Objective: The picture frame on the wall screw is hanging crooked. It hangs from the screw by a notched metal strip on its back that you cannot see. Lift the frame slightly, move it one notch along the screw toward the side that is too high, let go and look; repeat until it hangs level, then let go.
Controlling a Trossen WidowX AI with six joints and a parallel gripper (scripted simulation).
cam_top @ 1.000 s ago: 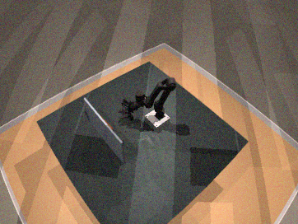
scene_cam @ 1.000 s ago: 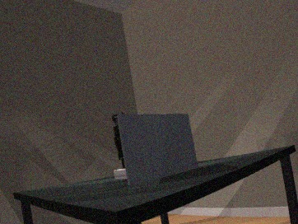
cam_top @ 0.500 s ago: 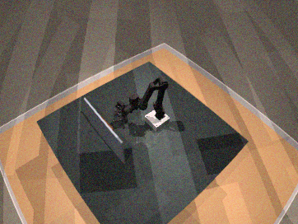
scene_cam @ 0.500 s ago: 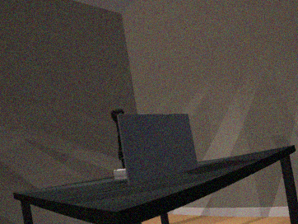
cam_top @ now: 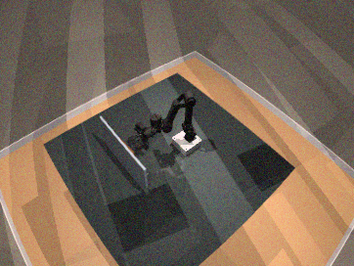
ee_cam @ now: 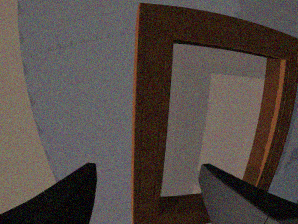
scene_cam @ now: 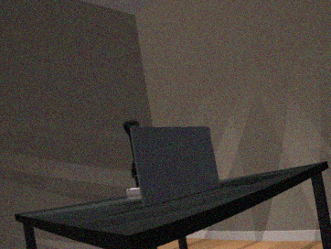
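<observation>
Right now my gripper tip is 50 mm short of the brown wooden picture frame, 10 mm to the right of it and 50 mm above it. Round my gripper tip: wall panel: 60 mm ahead, 10 mm to the left, 60 mm below.
</observation>
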